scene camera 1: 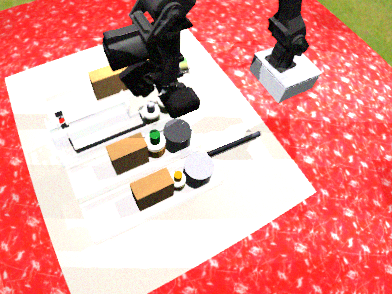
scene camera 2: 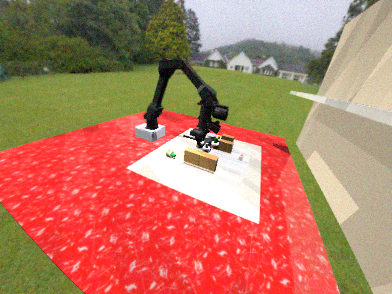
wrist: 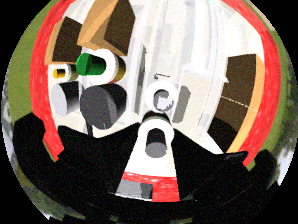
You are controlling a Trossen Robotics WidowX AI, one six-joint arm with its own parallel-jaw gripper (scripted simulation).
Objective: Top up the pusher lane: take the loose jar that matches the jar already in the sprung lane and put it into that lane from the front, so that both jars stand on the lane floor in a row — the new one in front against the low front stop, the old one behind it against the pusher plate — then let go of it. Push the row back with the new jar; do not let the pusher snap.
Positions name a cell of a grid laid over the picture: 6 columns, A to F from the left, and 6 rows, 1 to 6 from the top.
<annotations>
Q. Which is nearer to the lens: the grey cylinder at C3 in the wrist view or the brown box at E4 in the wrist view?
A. The grey cylinder.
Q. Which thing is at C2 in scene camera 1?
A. The gripper.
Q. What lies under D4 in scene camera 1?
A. A grey cylinder.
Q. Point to a sprung lane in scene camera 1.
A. B3
</annotations>
